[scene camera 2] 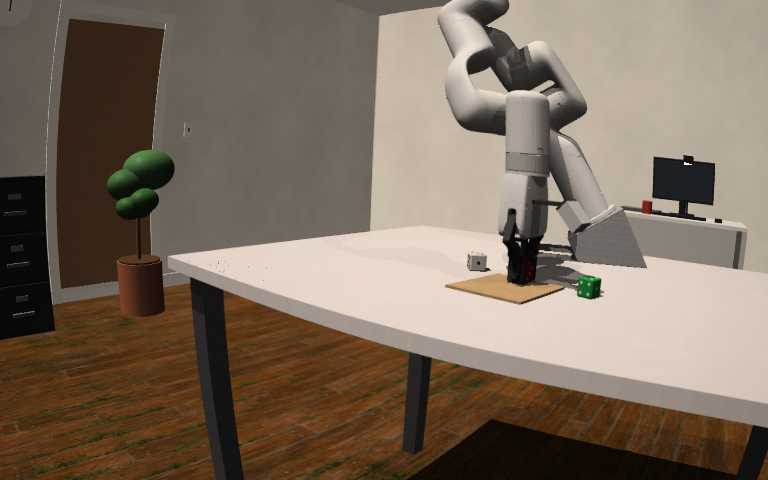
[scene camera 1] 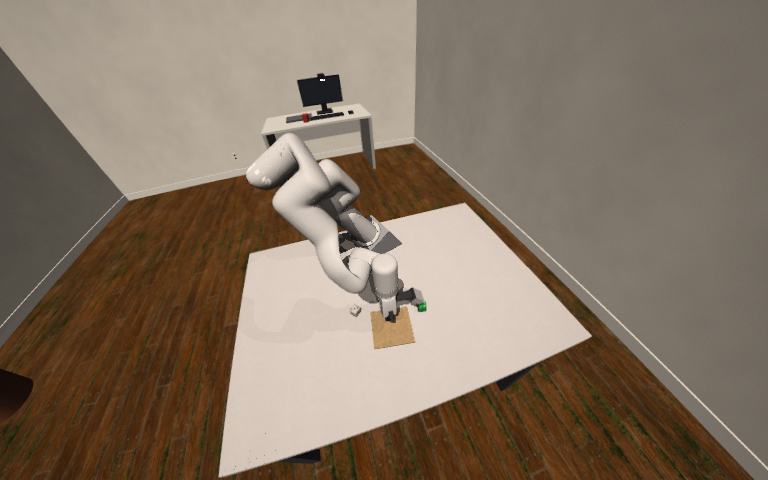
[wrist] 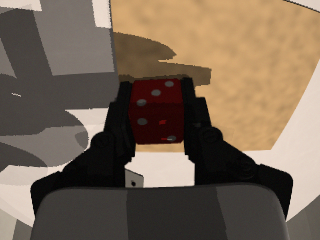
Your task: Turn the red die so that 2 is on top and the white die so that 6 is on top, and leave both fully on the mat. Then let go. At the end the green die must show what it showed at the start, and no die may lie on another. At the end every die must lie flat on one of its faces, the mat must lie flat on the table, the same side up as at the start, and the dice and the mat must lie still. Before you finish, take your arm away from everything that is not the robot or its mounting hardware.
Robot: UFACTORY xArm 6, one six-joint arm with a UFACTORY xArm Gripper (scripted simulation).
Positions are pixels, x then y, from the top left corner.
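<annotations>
A tan mat is visible in scene camera 1 (385,334), and the wrist view and scene camera 2 show the mat as well. On the tan mat, (wrist: 250,68) and (scene camera 2: 513,289) are the same spot.
</annotations>
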